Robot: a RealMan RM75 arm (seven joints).
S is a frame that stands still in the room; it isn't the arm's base.
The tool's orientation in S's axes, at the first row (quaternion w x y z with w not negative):
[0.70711 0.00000 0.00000 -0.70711]
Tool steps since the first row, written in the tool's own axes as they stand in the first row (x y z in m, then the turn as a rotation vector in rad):
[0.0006 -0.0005 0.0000 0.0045 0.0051 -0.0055]
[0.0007 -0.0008 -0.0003 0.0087 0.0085 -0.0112]
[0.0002 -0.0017 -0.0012 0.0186 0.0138 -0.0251]
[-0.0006 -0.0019 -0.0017 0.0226 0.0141 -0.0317]
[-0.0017 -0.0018 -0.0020 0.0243 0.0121 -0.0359]
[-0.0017 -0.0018 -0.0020 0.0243 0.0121 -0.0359]
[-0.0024 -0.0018 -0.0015 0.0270 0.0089 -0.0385]
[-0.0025 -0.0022 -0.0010 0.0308 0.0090 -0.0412]
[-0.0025 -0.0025 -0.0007 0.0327 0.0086 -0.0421]
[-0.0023 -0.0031 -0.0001 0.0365 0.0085 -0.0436]
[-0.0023 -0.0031 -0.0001 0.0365 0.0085 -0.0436]
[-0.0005 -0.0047 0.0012 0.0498 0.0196 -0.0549]
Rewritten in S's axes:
[-0.0005 -0.0006 0.0000 0.0051 -0.0045 -0.0055]
[-0.0008 -0.0007 -0.0003 0.0085 -0.0087 -0.0112]
[-0.0017 -0.0002 -0.0012 0.0138 -0.0186 -0.0251]
[-0.0019 0.0006 -0.0017 0.0141 -0.0226 -0.0317]
[-0.0018 0.0017 -0.0020 0.0121 -0.0243 -0.0359]
[-0.0018 0.0017 -0.0020 0.0121 -0.0243 -0.0359]
[-0.0018 0.0024 -0.0015 0.0089 -0.0270 -0.0385]
[-0.0022 0.0025 -0.0010 0.0090 -0.0308 -0.0412]
[-0.0025 0.0025 -0.0007 0.0086 -0.0327 -0.0421]
[-0.0031 0.0023 -0.0001 0.0085 -0.0365 -0.0436]
[-0.0031 0.0023 -0.0001 0.0085 -0.0365 -0.0436]
[-0.0047 0.0005 0.0012 0.0196 -0.0498 -0.0549]

